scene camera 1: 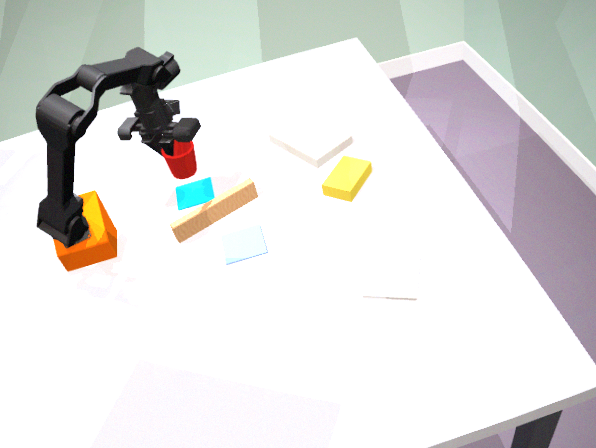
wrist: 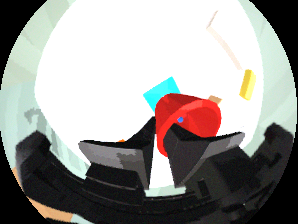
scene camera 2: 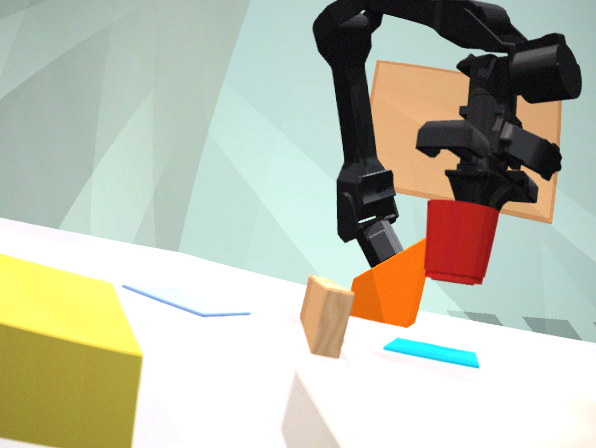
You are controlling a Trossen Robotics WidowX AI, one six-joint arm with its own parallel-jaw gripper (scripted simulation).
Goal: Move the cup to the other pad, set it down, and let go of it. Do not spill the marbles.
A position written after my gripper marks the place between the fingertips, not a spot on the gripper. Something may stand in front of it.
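Observation:
I can see my gripper [scene camera 1: 170, 158] and [wrist: 157, 119]. A red cup [scene camera 2: 459, 239], [scene camera 1: 183, 164] and [wrist: 204, 118] is here as well, and so is a pale blue pad [scene camera 2: 193, 304] and [scene camera 1: 243, 244].

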